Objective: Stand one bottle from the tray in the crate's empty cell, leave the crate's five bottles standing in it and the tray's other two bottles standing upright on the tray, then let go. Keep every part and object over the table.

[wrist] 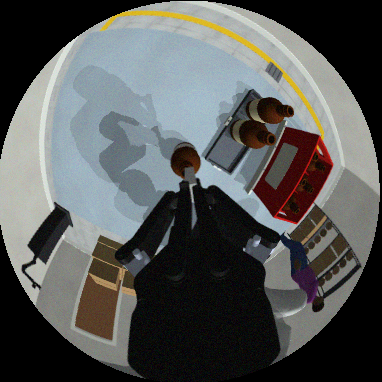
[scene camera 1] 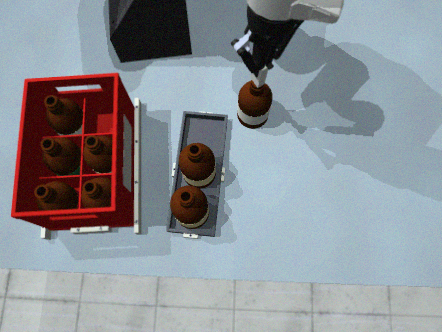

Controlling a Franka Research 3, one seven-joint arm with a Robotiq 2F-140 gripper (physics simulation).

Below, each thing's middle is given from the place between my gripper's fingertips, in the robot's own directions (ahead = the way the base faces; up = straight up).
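White strip (scene camera 1: 137,132): from my hand, 0.13 m ahead, 0.25 m to the right, 0.16 m below.
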